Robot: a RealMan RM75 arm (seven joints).
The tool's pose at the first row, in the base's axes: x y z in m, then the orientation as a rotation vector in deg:
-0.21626 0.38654 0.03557 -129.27 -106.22 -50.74
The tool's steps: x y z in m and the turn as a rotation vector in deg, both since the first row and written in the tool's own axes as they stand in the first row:
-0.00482 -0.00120 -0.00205 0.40 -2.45 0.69
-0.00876 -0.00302 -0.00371 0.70 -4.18 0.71
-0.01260 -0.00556 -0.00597 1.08 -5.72 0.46
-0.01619 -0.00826 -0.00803 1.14 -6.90 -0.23
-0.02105 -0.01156 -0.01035 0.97 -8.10 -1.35
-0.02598 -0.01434 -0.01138 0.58 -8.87 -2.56
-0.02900 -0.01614 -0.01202 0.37 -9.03 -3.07
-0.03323 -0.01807 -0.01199 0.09 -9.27 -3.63
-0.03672 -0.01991 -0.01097 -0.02 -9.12 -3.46
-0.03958 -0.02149 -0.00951 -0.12 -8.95 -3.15
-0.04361 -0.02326 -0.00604 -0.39 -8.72 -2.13
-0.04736 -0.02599 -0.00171 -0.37 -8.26 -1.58
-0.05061 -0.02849 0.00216 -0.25 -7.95 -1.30
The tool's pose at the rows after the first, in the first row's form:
-0.21859 0.38180 0.03460 -131.63 -106.32 -47.80
-0.22127 0.37815 0.03355 -132.93 -106.98 -45.74
-0.22482 0.37452 0.03284 -133.81 -107.90 -43.79
-0.22842 0.37123 0.03204 -134.25 -109.26 -42.61
-0.23280 0.36688 0.03067 -134.52 -111.19 -41.70
-0.23622 0.36288 0.02835 133.67 112.41 41.24
-0.23840 0.36045 0.02691 132.95 112.64 41.19
-0.24058 0.35728 0.02429 132.13 112.82 41.08
-0.24222 0.35515 0.02124 132.30 112.62 41.37
-0.24341 0.35368 0.01819 132.63 112.30 41.67
-0.24413 0.35208 0.01287 133.73 111.17 42.20
-0.24539 0.35134 0.00670 134.43 110.83 42.79
-0.24656 0.35078 0.00121 134.85 110.79 43.11

